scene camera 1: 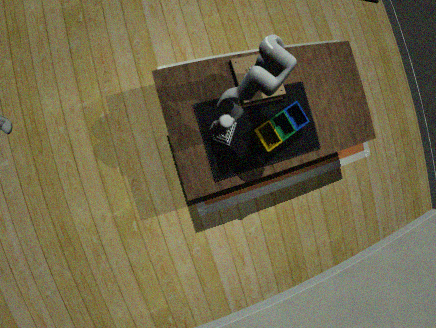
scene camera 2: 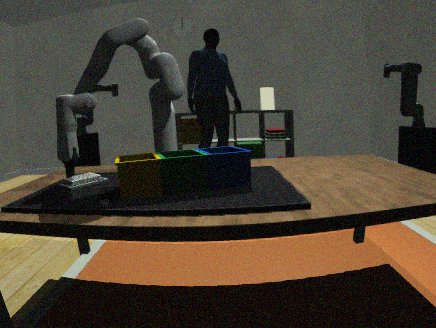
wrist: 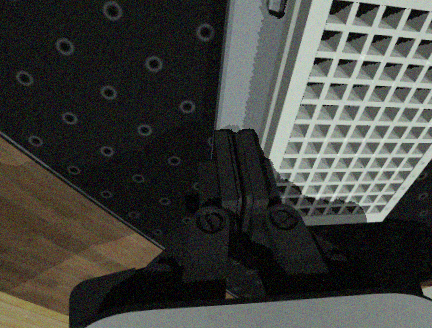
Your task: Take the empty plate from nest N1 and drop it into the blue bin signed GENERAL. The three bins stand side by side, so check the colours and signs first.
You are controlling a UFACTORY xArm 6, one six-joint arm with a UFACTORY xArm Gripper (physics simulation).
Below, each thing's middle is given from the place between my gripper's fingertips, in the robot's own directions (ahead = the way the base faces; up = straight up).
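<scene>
Relative to the white plate (wrist: 339, 127), my hand is 10 mm short of it and 60 mm to the right of it.
</scene>
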